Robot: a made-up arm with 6 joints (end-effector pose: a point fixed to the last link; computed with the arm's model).
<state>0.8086 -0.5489 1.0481 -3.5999 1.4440 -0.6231</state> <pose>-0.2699 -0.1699 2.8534 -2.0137 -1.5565 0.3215</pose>
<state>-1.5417 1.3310 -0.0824 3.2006 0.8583 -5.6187</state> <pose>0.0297 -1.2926 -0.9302 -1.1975 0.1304 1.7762</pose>
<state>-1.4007 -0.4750 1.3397 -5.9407 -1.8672 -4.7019</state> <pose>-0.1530 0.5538 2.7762 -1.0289 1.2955 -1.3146</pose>
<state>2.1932 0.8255 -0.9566 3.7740 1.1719 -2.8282</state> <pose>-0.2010 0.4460 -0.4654 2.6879 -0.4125 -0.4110</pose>
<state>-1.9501 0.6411 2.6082 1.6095 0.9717 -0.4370</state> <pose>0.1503 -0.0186 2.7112 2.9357 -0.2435 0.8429</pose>
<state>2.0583 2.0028 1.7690 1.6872 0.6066 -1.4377</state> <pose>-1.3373 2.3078 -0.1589 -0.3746 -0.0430 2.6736</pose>
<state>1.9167 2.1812 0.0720 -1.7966 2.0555 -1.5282</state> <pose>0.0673 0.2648 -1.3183 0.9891 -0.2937 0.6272</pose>
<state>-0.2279 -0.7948 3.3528 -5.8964 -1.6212 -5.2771</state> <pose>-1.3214 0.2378 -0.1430 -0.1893 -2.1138 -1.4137</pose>
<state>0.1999 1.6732 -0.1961 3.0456 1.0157 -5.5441</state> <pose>0.5391 0.1240 -1.1518 0.2971 1.0388 -2.7393</pose>
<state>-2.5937 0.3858 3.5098 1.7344 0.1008 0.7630</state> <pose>1.0554 0.6234 1.2552 0.6433 0.1128 0.4435</pose>
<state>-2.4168 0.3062 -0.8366 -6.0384 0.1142 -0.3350</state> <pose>-0.9588 -0.8557 -0.1480 1.2698 0.3488 -2.1679</pose>
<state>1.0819 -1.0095 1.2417 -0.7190 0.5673 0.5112</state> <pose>-0.7991 -1.6360 2.1897 1.8693 -2.0682 0.3502</pose>
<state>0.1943 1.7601 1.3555 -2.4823 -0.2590 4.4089</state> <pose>2.6452 0.5489 -0.1982 -1.8843 -0.2001 0.4266</pose>
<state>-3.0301 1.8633 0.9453 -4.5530 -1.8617 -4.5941</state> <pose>-2.0678 -0.0626 -0.8577 1.7986 1.5869 1.2220</pose>
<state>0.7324 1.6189 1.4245 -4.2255 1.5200 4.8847</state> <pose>1.8355 1.8612 0.1987 -0.5592 0.2620 2.2868</pose>
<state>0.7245 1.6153 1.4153 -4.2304 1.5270 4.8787</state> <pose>1.8480 1.8454 0.1943 -0.5441 0.2762 2.2861</pose>
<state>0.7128 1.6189 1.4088 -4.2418 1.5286 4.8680</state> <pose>1.8667 1.8225 0.1774 -0.5170 0.2969 2.2763</pose>
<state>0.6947 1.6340 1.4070 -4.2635 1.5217 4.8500</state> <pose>1.8954 1.7872 0.1410 -0.4708 0.3270 2.2513</pose>
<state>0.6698 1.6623 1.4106 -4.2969 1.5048 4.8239</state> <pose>1.9333 1.7377 0.0823 -0.4033 0.3669 2.2083</pose>
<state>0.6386 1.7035 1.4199 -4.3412 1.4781 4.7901</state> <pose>1.9775 1.6732 0.0025 -0.3160 0.4147 2.1463</pose>
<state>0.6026 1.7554 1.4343 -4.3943 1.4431 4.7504</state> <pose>2.0234 1.5950 -0.0940 -0.2132 0.4670 2.0671</pose>
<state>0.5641 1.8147 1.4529 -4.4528 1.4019 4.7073</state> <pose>2.0654 1.5068 -0.2008 -0.1016 0.5196 1.9743</pose>
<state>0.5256 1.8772 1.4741 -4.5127 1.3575 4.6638</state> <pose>2.0993 1.4142 -0.3103 0.0111 0.5687 1.8740</pose>
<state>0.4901 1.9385 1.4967 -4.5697 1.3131 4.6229</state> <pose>2.1224 1.3249 -0.4143 0.1166 0.6110 1.7740</pose>
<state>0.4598 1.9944 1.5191 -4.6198 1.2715 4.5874</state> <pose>2.1351 1.2458 -0.5058 0.2077 0.6447 1.6817</pose>
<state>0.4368 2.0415 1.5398 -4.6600 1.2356 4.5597</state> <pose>2.1392 1.1835 -0.5798 0.2787 0.6690 1.6048</pose>
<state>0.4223 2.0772 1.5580 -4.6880 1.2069 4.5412</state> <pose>2.1379 1.1424 -0.6321 0.3257 0.6837 1.5486</pose>
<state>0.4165 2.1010 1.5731 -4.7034 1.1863 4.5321</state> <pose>2.1335 1.1238 -0.6630 0.3484 0.6901 1.5153</pose>
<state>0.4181 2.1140 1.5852 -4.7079 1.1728 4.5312</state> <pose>2.1281 1.1246 -0.6748 0.3501 0.6894 1.5022</pose>
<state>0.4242 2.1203 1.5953 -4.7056 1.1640 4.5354</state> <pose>2.1222 1.1373 -0.6752 0.3390 0.6843 1.5019</pose>
